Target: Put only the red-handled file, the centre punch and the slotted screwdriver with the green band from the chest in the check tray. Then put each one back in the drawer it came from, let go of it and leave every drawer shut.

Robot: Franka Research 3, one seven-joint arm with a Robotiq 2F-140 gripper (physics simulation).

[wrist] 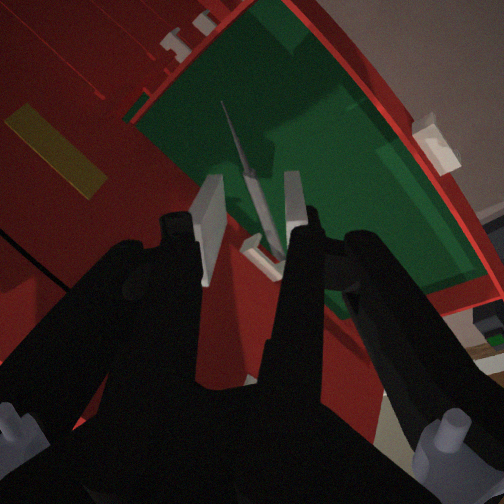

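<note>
A slim grey pointed tool, apparently the centre punch (260,210), is in the open drawer on its green liner (320,130). Its thin tip points away from me. My gripper (252,200) is directly over it with a pale finger pad on each side. The pads stand well apart and a gap shows on both sides of the tool, so the gripper is open. The tool sits nearer the right pad. The red-handled file, the green-banded screwdriver and the check tray are not in view.
The red chest (100,210) fills the left, with a yellow label (55,150) on its top. White drawer handles show at the right rim (435,142), the top (175,45) and just under my fingers (260,255). Grey floor lies at the upper right.
</note>
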